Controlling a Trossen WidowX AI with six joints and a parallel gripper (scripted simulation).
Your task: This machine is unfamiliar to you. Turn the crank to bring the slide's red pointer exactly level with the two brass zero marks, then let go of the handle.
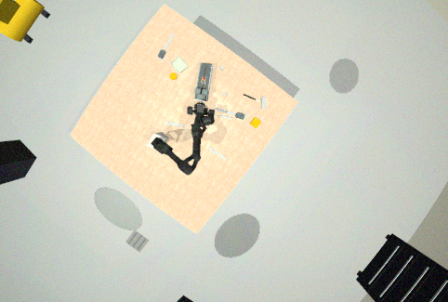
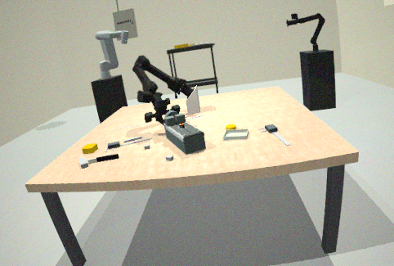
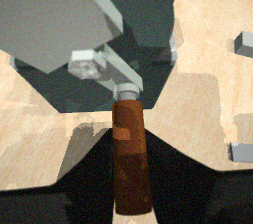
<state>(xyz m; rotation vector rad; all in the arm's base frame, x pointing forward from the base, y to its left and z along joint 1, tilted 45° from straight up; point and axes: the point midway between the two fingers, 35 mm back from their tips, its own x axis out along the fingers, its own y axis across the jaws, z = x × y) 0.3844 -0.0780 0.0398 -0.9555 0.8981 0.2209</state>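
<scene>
Now: gripper tip 40 mm below the crank and 10 mm to the right of it. Round my gripper tip: red pointer 140 mm ahead, 100 mm to the left, 40 mm above; then brown crank handle 30 mm above, 10 mm to the right, 10 mm behind; then yellow disc 310 mm to the left, 30 mm below, 20 mm ahead.
</scene>
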